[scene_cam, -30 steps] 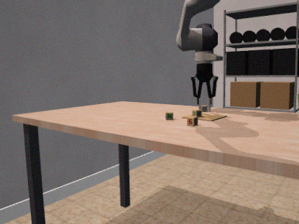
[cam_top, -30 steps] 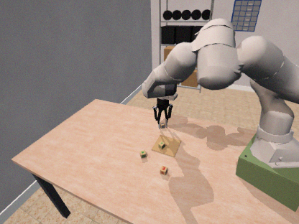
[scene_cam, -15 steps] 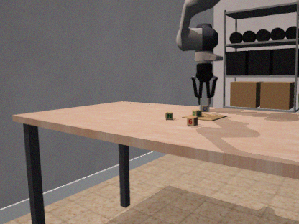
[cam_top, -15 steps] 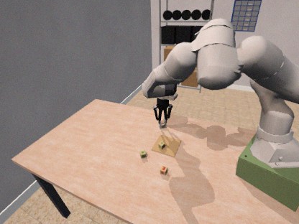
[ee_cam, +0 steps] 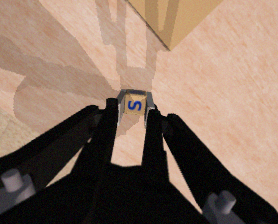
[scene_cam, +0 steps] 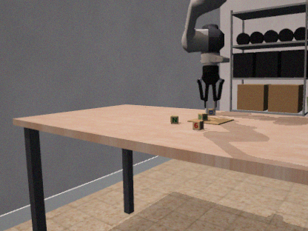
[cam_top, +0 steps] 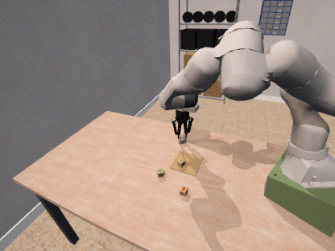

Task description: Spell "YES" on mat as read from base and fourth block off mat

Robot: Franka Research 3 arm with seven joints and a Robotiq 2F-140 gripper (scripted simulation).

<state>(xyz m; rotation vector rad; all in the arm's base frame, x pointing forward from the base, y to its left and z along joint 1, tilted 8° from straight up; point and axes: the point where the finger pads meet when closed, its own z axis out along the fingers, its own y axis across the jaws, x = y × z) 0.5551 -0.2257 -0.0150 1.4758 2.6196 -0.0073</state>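
Right now the tan mat is 16 cm to the left of my hand, 6 cm behind it and 3 cm below it. Round my hand: green N block 28 cm to the left, 5 cm ahead, 2 cm below; then S block 2 cm below; then Y block 19 cm to the left, 4 cm behind, 1 cm below.
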